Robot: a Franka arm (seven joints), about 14 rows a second.
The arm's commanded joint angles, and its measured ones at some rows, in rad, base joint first. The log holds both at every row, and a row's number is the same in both.
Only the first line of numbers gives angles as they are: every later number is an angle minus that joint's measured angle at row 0.
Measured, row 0:
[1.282, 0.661, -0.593, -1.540, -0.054, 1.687, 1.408]
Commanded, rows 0 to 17:
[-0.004, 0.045, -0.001, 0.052, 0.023, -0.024, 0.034]
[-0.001, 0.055, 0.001, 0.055, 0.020, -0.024, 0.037]
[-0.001, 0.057, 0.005, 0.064, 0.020, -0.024, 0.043]
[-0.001, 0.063, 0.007, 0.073, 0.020, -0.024, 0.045]
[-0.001, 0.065, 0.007, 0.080, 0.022, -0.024, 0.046]
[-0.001, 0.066, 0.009, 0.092, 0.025, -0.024, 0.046]
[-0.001, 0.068, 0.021, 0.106, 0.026, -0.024, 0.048]
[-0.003, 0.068, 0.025, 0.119, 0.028, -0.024, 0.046]
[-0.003, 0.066, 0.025, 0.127, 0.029, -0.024, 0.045]
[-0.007, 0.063, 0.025, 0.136, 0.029, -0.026, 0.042]
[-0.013, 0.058, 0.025, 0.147, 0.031, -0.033, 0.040]
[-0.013, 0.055, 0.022, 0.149, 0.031, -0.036, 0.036]
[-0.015, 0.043, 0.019, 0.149, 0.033, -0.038, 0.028]
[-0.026, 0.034, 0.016, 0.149, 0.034, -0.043, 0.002]
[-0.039, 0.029, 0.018, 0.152, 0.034, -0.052, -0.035]
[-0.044, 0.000, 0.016, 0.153, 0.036, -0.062, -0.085]
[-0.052, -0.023, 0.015, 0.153, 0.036, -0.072, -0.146]
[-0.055, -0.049, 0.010, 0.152, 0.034, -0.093, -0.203]
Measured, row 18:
[-0.039, 0.016, 0.013, 0.148, 0.003, -0.044, -0.107]
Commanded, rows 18 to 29:
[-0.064, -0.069, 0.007, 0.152, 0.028, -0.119, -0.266]
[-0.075, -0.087, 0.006, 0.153, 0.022, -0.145, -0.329]
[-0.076, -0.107, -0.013, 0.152, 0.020, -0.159, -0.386]
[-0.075, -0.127, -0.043, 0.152, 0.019, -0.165, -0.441]
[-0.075, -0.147, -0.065, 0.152, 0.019, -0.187, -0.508]
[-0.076, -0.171, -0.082, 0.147, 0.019, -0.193, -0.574]
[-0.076, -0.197, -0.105, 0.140, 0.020, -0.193, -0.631]
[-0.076, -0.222, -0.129, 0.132, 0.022, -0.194, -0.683]
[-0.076, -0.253, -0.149, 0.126, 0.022, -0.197, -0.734]
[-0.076, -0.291, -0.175, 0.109, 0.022, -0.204, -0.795]
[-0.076, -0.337, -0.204, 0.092, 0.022, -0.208, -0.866]
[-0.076, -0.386, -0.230, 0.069, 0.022, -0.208, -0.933]
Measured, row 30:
[-0.085, -0.260, -0.195, 0.145, 0.003, -0.206, -0.827]
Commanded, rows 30 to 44:
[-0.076, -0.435, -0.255, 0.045, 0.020, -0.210, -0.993]
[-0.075, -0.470, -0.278, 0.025, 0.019, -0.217, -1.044]
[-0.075, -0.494, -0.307, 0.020, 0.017, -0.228, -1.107]
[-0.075, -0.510, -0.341, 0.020, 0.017, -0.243, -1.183]
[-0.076, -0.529, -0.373, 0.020, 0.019, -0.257, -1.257]
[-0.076, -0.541, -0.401, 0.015, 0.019, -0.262, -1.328]
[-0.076, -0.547, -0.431, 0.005, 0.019, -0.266, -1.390]
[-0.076, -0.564, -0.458, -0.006, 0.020, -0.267, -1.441]
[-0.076, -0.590, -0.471, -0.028, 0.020, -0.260, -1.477]
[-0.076, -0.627, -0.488, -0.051, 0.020, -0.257, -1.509]
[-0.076, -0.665, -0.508, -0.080, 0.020, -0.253, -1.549]
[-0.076, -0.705, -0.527, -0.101, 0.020, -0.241, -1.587]
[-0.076, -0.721, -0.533, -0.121, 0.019, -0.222, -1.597]
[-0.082, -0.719, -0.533, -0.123, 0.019, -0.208, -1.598]
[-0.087, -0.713, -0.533, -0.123, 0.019, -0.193, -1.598]
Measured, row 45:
[-0.094, -0.673, -0.537, -0.092, 0.003, -0.231, -1.595]
